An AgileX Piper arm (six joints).
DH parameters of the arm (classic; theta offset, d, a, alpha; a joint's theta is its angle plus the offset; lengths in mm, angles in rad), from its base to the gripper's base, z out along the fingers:
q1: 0 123 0 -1.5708
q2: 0.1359 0 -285 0
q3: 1.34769 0 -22 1.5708
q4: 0 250.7 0 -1.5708
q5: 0 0 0 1.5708
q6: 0 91 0 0
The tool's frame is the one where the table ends.
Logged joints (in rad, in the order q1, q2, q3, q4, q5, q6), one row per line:
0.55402 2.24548 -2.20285 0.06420 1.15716 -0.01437
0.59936 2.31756 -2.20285 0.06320 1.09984 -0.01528
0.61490 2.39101 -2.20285 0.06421 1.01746 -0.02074
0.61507 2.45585 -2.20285 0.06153 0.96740 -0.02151
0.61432 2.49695 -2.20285 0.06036 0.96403 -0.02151
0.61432 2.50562 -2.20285 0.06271 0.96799 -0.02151
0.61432 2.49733 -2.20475 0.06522 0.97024 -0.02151
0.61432 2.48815 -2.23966 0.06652 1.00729 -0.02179
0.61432 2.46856 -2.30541 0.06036 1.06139 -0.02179
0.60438 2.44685 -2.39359 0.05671 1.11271 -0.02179
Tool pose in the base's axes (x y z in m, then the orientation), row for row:
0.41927 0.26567 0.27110 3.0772 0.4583 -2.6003
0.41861 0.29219 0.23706 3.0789 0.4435 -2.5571
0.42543 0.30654 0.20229 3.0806 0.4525 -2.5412
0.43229 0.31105 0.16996 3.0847 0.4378 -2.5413
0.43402 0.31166 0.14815 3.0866 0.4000 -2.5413
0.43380 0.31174 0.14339 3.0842 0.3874 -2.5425
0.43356 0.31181 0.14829 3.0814 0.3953 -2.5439
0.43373 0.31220 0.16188 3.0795 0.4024 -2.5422
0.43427 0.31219 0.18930 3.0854 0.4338 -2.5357
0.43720 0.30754 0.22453 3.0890 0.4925 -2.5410
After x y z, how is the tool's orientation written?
As angles about the fixed x, y, z axes (roll, pitch, yaw), in radians.
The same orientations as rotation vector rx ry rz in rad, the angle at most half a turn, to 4 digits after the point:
-0.7430 2.6019 0.2527
-0.8030 2.6021 0.2586
-0.8211 2.5879 0.2639
-0.8233 2.6017 0.2537
-0.8325 2.6376 0.2384
-0.8349 2.6502 0.2370
-0.8319 2.6434 0.2431
-0.8329 2.6362 0.2485
-0.8315 2.6035 0.2530
-0.8079 2.5491 0.2660

